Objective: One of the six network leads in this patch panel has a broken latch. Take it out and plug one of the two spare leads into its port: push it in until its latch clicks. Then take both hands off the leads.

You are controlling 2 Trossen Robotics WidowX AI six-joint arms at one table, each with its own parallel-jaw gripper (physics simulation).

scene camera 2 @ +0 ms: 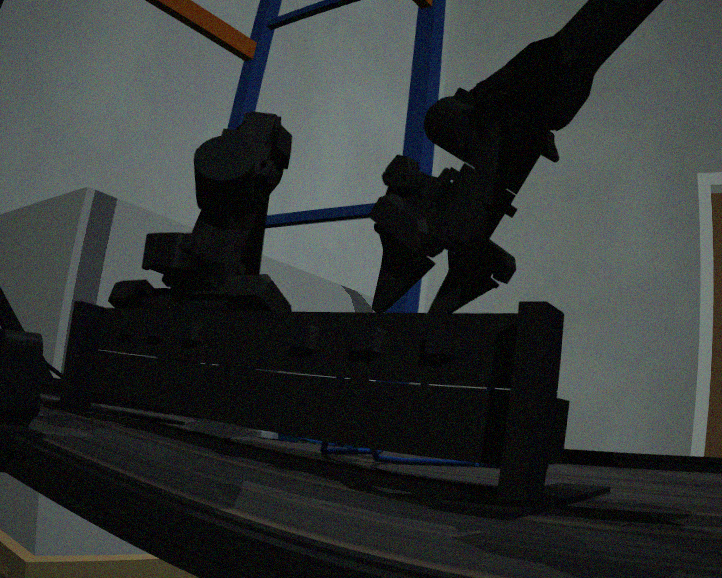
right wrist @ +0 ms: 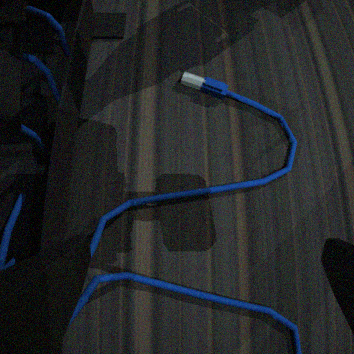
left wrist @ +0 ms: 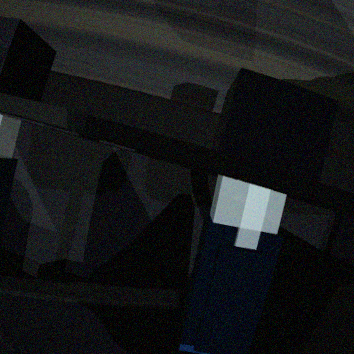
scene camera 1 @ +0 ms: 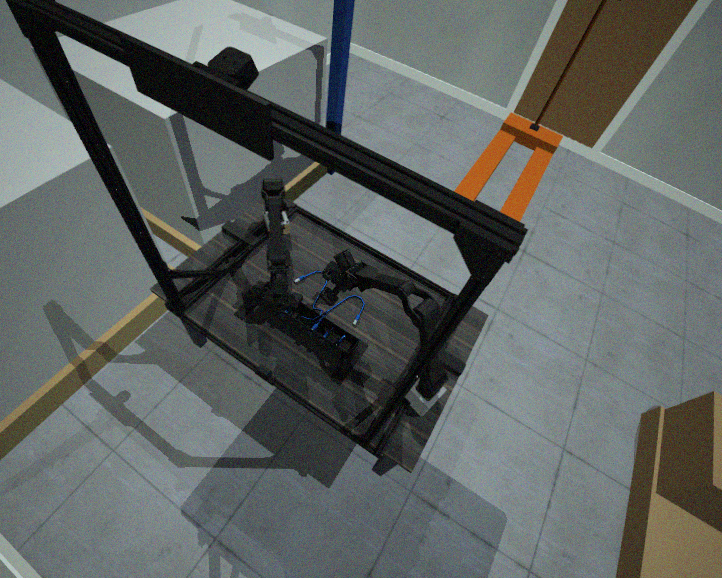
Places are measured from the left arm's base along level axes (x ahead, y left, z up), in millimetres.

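Where they show: left gripper, fingertip midpoint: (scene camera 2: 167, 384) (left wrist: 200, 206); right gripper, fingertip midpoint: (right wrist: 209, 250) (scene camera 1: 330, 285); right arm's base, origin of the base link: (scene camera 1: 427, 388).
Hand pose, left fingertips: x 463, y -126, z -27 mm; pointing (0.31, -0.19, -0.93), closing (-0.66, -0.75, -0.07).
Things, the pixels of their centre, and the offset from my left fingertips. "pt": a spot on its surface instead. Level surfaces: height alone.
- black patch panel, body centre: (scene camera 2: 263, 384) (scene camera 1: 300, 323) dy +72, dx +87, dz +12 mm
- dark wooden table, its level: dz -43 mm
- plugged lead, body centre: (left wrist: 245, 247) dy -3, dx -3, dz +50 mm
- spare lead, surface spot: (right wrist: 192, 80) (scene camera 1: 297, 280) pt dy +128, dx -138, dz -35 mm
- panel's end post, body centre: (scene camera 2: 532, 406) (scene camera 1: 346, 363) dy +177, dx +299, dz +12 mm
The black patch panel (scene camera 1: 332, 344) (scene camera 2: 313, 367) (left wrist: 147, 140) stands on the dark wooden table (scene camera 1: 393, 338) with blue leads plugged into it. My left gripper (scene camera 1: 269, 301) (left wrist: 200, 206) is down at the panel's left end, shut on the dark blue boot of a plugged lead (left wrist: 247, 211), whose white plug sits at the port. In scene camera 2 its fingers are hidden behind the panel. My right gripper (scene camera 1: 332, 287) (scene camera 2: 413, 298) is open and empty above the panel. One spare lead (right wrist: 192, 80) (scene camera 1: 298, 279) lies loose on the table, and a second spare lead (right wrist: 193, 293) (scene camera 1: 355, 320) lies beside it.
A black gantry frame (scene camera 1: 393, 184) spans the table. A blue post (scene camera 1: 339, 63) (scene camera 2: 423, 115) stands behind it. An orange frame (scene camera 1: 508, 166) lies on the floor at the back right. The panel's end post (scene camera 2: 539, 390) stands tall at its right.
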